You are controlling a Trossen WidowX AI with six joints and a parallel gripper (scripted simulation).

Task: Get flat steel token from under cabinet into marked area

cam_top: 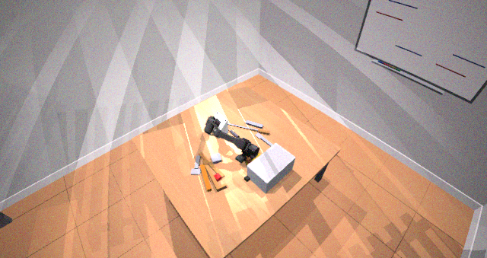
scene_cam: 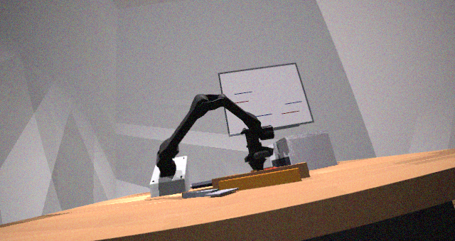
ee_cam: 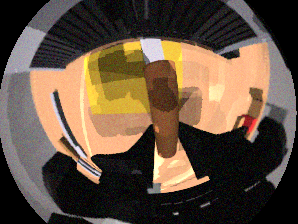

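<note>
Right now the grey block is 18 cm to the right of my gripper tip, 15 cm behind it and 1 cm above it. The rest, counted from my gripper tip: orange bar: 34 cm to the right, 5 cm behind, 1 cm above; then thin wooden stick: 24 cm to the right, 13 cm behind; then red block: 27 cm to the right, 1 cm above.
</note>
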